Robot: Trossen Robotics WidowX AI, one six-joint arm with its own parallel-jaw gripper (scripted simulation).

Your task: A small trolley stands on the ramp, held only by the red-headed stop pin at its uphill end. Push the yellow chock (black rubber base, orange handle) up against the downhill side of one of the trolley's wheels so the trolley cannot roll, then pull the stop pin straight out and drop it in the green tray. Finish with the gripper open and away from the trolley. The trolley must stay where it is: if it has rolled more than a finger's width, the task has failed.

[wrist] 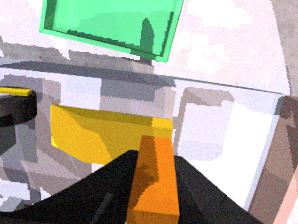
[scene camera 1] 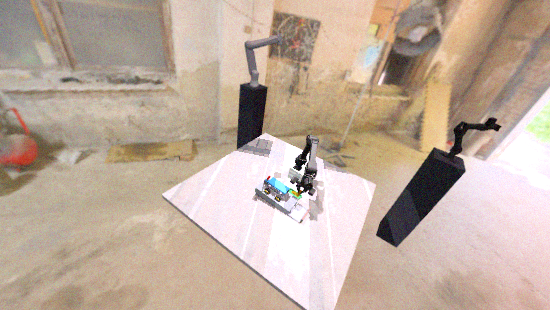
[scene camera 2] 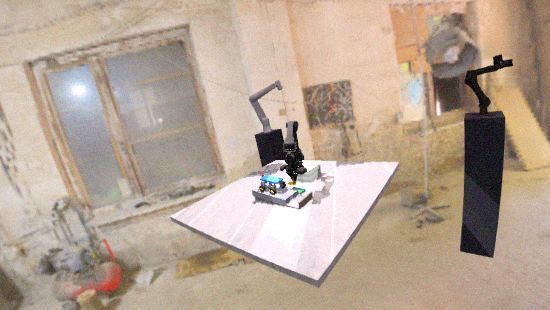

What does my gripper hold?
A yellow chock.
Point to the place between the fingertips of my gripper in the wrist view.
154,162
